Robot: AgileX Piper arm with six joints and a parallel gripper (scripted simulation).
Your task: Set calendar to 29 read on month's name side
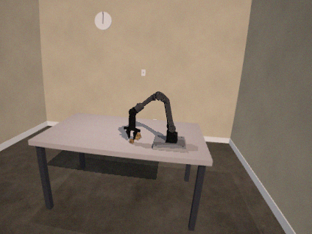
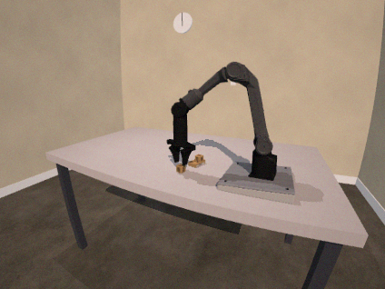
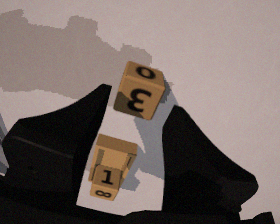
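Now: hand 30 mm above the wooden digit cube. The rest, counted from my hand: wooden tray (20 mm behind, 100 mm to the right, 30 mm below).
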